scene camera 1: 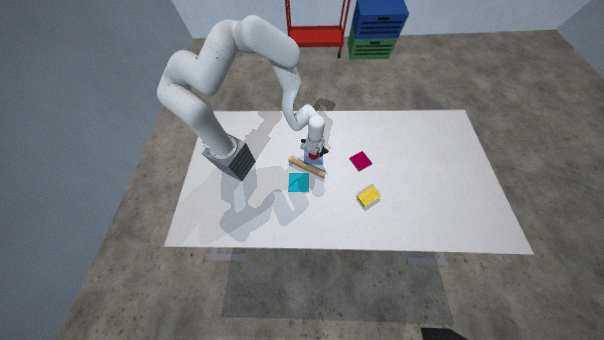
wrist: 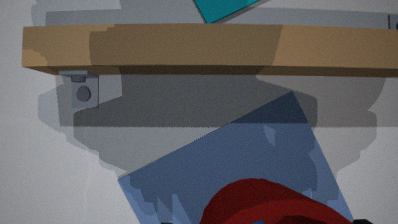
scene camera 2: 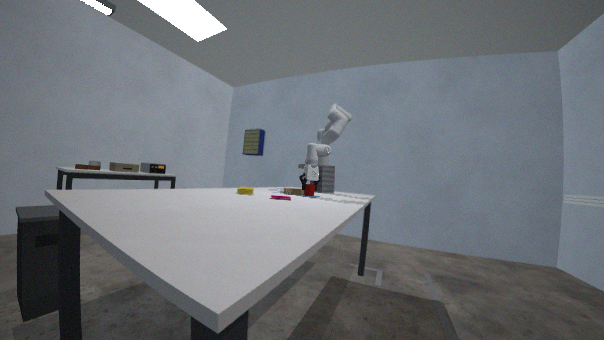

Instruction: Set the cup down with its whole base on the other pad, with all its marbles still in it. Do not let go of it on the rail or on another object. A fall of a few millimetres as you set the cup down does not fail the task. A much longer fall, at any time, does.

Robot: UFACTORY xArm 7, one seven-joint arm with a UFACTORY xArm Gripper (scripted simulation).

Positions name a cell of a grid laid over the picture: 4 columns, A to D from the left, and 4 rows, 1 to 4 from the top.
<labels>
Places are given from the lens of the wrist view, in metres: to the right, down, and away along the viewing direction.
wooden rail (wrist: B1): -0.02, -0.03, 0.14
</labels>
